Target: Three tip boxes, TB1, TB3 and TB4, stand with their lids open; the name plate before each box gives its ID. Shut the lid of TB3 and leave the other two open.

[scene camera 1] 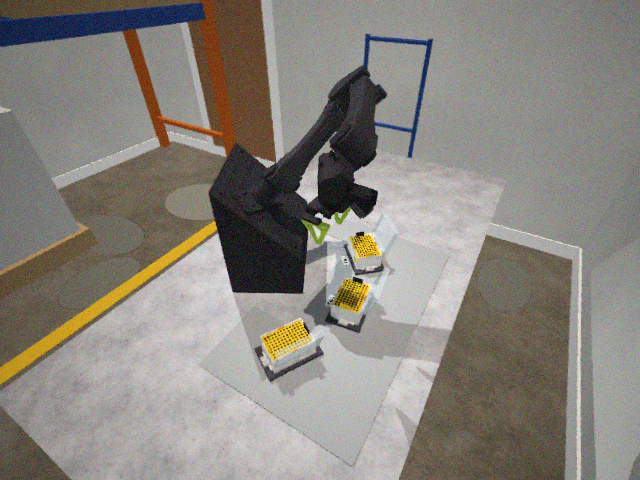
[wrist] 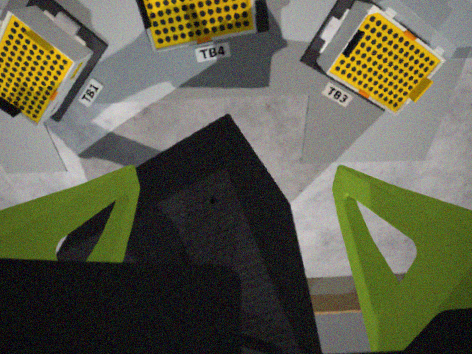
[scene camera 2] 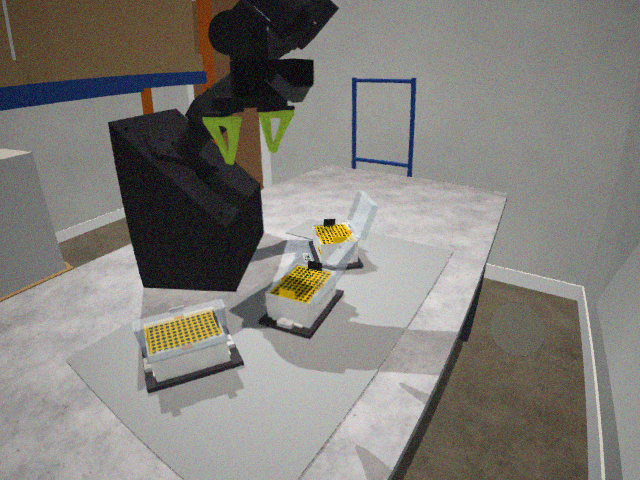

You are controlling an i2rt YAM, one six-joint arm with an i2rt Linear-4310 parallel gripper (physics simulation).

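Where they show: gripper, fingertip midpoint: point(scene camera 1: 328, 233) point(wrist: 236, 176) point(scene camera 2: 252, 158); arm's base, link origin: point(scene camera 1: 258, 199) point(scene camera 2: 181, 153).
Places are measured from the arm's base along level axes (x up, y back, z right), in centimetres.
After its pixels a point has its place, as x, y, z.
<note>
TB3 point(scene camera 1: 286, 341) @[-21.6, -29.9, 19.2] point(scene camera 2: 183, 335) point(wrist: 385, 60) @[-21.6, -30.3, 18.4] is the box nearest the camera in both scene views and at the upper right in the wrist view. Its clear lid point(scene camera 1: 319, 334) @[-12.9, -39.0, 16.6] point(scene camera 2: 223, 314) @[-14.5, -39.5, 16.0] is faint but looks raised on the side away from the arm's base. TB4 point(scene camera 1: 351, 297) @[-21.6, -33.4, -3.7] point(scene camera 2: 300, 284) @[-21.5, -33.1, -3.9] point(wrist: 200, 20) @[-21.6, -31.0, -3.8] is the middle box and TB1 point(scene camera 1: 364, 246) @[-21.6, -22.7, -25.1] point(scene camera 2: 333, 235) @[-21.7, -22.7, -24.9] point(wrist: 32, 67) @[-21.6, -23.5, -24.3] the far one; TB1's lid point(scene camera 1: 385, 232) @[-17.3, -26.5, -31.5] point(scene camera 2: 363, 214) @[-17.2, -26.7, -31.4] stands open, and TB4's lid point(scene camera 2: 348, 258) @[-16.5, -39.1, -10.2] too. My gripper point(scene camera 1: 329, 231) @[1.8, -27.9, 0.6] point(scene camera 2: 251, 157) @[1.8, -27.9, 0.6] point(wrist: 236, 176) @[1.8, -27.9, 0.6] is open and empty, high above the table on the base's side of the boxes.
The boxes stand on a grey mat point(scene camera 1: 346, 408) @[-27.3, -50.5, 20.1] point(scene camera 2: 268, 413) @[-27.3, -47.3, 16.5] on the marbled table point(scene camera 1: 118, 403) @[-27.6, -8.8, 54.7] point(scene camera 2: 361, 439) @[-27.6, -59.1, 11.1]. The black arm base point(scene camera 1: 266, 248) @[-8.8, -10.4, 7.1] point(scene camera 2: 191, 232) @[-13.9, -12.0, 5.8] stands behind them. A blue frame point(scene camera 1: 420, 98) point(scene camera 2: 412, 124) stands beyond the table's far end.
</note>
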